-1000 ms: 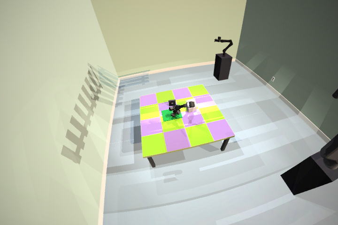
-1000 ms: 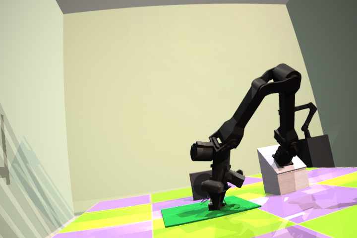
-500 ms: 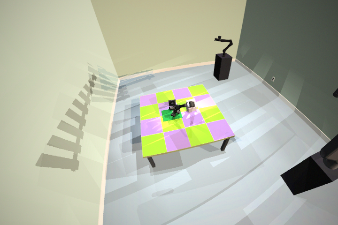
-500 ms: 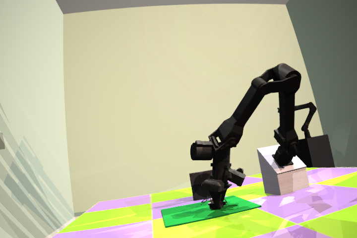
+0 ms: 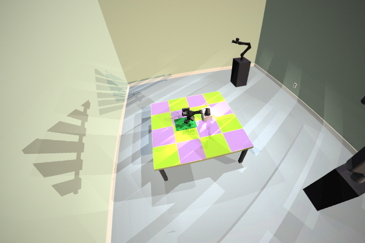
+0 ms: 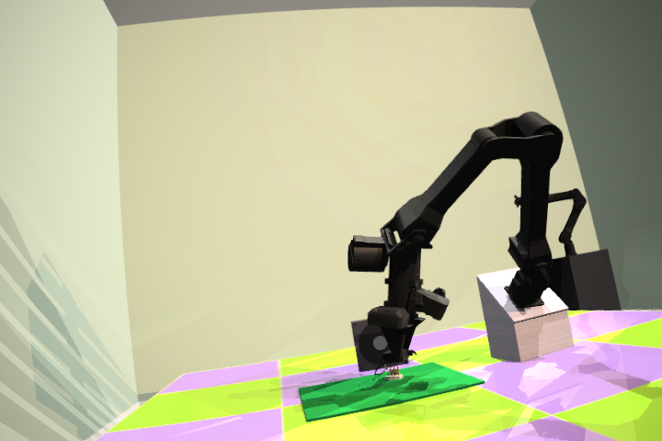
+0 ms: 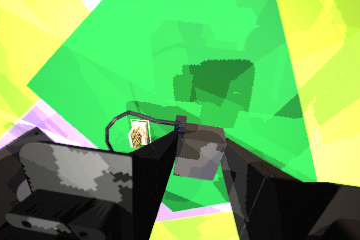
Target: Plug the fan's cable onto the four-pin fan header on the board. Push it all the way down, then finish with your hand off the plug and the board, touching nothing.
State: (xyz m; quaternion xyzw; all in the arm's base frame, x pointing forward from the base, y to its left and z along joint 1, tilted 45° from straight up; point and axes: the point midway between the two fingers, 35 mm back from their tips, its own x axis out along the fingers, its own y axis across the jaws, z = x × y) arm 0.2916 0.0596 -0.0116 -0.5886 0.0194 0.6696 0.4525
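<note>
Right now my gripper tip is 8 cm to the left of the four-pin header and 6 cm above it. Round my gripper tip: fan: 23 cm to the right, 3 cm behind; green board: 7 cm below, 4 cm to the right, 3 cm ahead; black fan plug: 1 cm to the right, 1 cm ahead.
</note>
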